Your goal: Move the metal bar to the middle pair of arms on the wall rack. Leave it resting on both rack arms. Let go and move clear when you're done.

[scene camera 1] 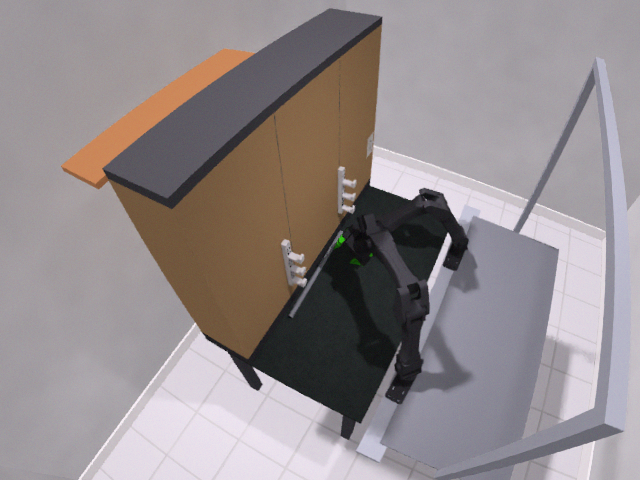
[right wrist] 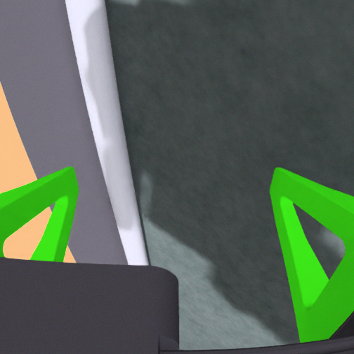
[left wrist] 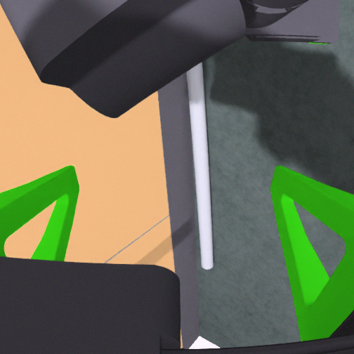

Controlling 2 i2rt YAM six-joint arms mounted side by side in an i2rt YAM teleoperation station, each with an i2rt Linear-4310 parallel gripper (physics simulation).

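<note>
The metal bar (scene camera 1: pixel 316 273) (left wrist: pixel 201 165) (right wrist: pixel 102 120) lies low along the foot of the wall panel; one end shows in the left wrist view. The wall rack's two white strips (scene camera 1: pixel 286 264) (scene camera 1: pixel 340 193) stand above it; their middle arms (scene camera 1: pixel 297 270) (scene camera 1: pixel 348 196) carry nothing. My left gripper (left wrist: pixel 174 176) is open and empty, with the bar seen through its finger gap. My right gripper (right wrist: pixel 173 178) is open and empty; the bar shows in its gap, nearer the left finger. The grippers crowd together in the scene view, partly hiding each other and the bar's far end.
The tan wall panel (scene camera 1: pixel 232 248) rises behind the dark table (scene camera 1: pixel 310 351). Both grippers are close together over the table, and part of the right arm (left wrist: pixel 145 55) crosses the top of the left wrist view. A grey frame (scene camera 1: pixel 615 258) stands behind the arms.
</note>
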